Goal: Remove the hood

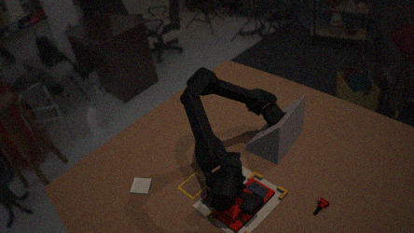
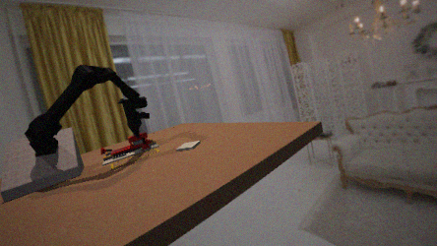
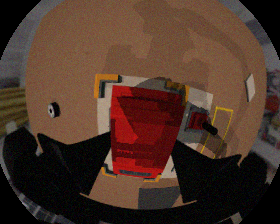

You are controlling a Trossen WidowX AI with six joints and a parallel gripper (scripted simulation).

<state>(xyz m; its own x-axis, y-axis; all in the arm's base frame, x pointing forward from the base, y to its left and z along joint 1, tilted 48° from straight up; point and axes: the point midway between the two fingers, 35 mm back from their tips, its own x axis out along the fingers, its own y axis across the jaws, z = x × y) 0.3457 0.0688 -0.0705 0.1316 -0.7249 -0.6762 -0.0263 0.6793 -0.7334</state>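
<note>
Now: the grey base plate 4 cm behind my gripper tip, 1 cm to the right of it and 5 cm below it. Round my gripper tip: red hood (1 cm above); then white card (16 cm ahead, 35 cm to the right, 5 cm below).
</note>
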